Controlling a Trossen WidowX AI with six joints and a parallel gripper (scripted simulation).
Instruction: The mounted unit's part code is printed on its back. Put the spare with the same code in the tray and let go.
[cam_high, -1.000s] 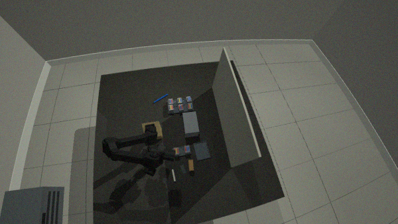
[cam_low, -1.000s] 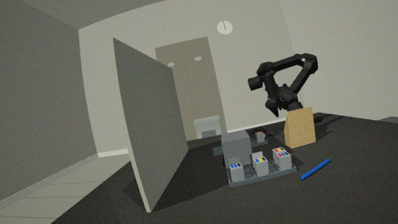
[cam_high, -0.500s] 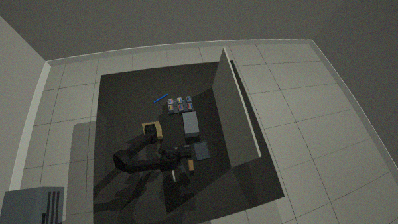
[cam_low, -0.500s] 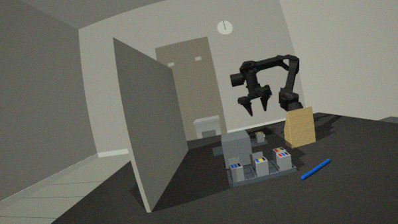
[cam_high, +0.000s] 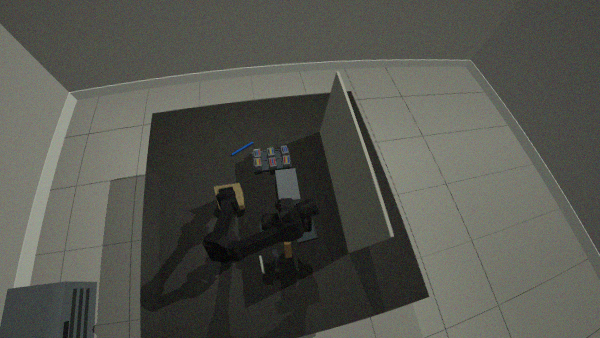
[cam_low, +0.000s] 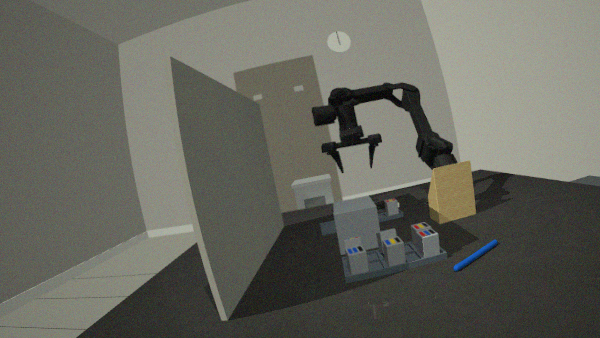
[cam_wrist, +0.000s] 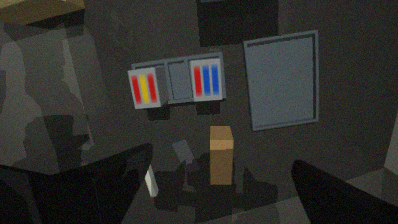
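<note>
My gripper tip is now 10 mm short of the rack, 400 mm to the right of it and 150 mm above it. Round my gripper tip: blue pen: 140 mm behind, 500 mm to the left, 160 mm below; then tall panel: 300 mm ahead, 200 mm to the left, 60 mm above; then grey mounted unit: 50 mm ahead, 220 mm to the left, 110 mm below.
</note>
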